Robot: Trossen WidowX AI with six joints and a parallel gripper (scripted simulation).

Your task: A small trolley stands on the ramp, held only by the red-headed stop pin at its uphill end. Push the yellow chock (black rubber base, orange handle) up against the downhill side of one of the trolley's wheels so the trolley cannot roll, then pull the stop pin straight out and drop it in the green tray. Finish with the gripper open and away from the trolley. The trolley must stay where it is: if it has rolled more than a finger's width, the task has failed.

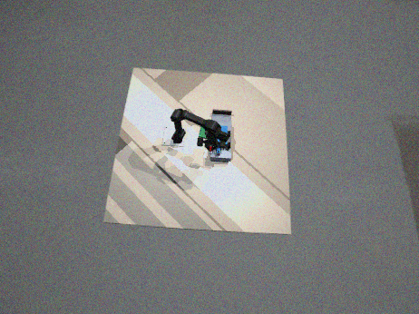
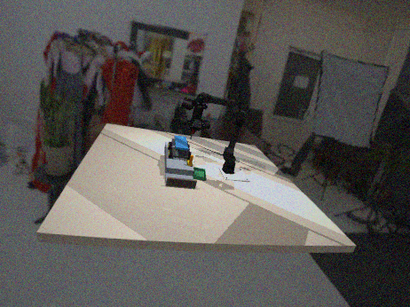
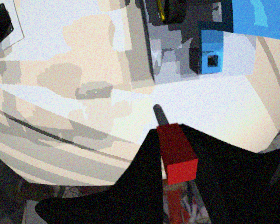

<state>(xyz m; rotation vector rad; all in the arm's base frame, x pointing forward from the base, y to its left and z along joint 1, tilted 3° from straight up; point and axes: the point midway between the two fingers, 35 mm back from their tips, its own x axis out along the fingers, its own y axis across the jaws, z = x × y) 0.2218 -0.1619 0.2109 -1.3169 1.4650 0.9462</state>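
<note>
My gripper tip is now 23 cm to the right of the green tray, 18 cm above it and 2 cm past it. Also, from my gripper tip: blue trolley 12 cm to the left, 10 cm ahead, 6 cm below; red-headed stop pin right at my gripper tip; grey ramp 13 cm below, 12 cm to the left, 10 cm ahead.
</note>
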